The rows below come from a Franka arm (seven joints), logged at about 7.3 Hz.
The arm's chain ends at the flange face. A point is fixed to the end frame.
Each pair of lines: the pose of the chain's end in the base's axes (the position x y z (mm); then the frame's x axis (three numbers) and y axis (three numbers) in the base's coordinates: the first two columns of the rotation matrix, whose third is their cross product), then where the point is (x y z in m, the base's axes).
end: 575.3 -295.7 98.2 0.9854 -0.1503 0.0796 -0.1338 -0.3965 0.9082
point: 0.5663 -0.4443 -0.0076
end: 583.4 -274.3 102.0 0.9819 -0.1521 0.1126 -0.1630 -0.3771 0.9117
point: 0.5770 -0.4250 -0.0010
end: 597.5 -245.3 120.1 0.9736 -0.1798 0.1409 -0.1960 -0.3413 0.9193
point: 0.5884 -0.3991 0.0219
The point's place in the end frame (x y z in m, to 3 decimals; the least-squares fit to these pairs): 0.005 -0.036 0.179
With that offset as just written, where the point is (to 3 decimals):
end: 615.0 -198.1 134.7 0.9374 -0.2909 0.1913 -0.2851 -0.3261 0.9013
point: 0.594 -0.349 0.034
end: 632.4 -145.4 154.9 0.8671 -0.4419 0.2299 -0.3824 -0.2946 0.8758
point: 0.593 -0.289 0.049
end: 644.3 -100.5 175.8 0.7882 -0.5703 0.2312 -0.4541 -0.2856 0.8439
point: 0.590 -0.231 0.060
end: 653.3 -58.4 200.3 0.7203 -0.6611 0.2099 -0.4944 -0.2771 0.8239
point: 0.588 -0.177 0.077
